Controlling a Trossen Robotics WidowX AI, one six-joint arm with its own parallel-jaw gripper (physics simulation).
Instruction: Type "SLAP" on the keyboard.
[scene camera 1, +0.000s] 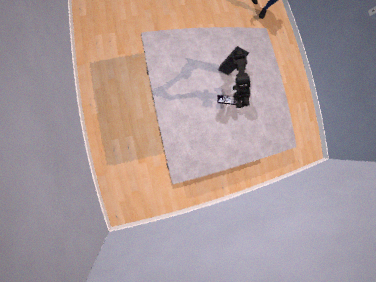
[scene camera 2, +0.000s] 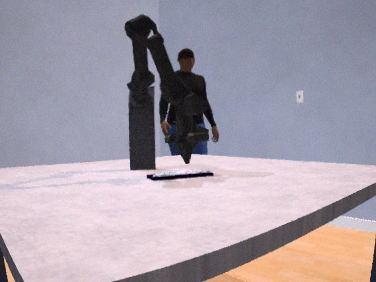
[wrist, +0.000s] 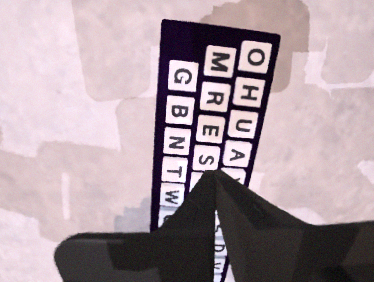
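Observation:
A dark keyboard with white letter keys lies flat on the table. In the wrist view the S key and the A key show just beyond the fingertips. The L key is hidden behind the fingers, and I cannot make out the P key. My gripper is shut and empty, pointing straight down. Its tips stand a little above the keyboard, apart from it, and in the wrist view they overlap the lower edge of the S key.
The arm's dark base column stands on the grey table behind the keyboard. A person in a black top and blue trousers stands beyond the table. Shadows of the arm fall across the table.

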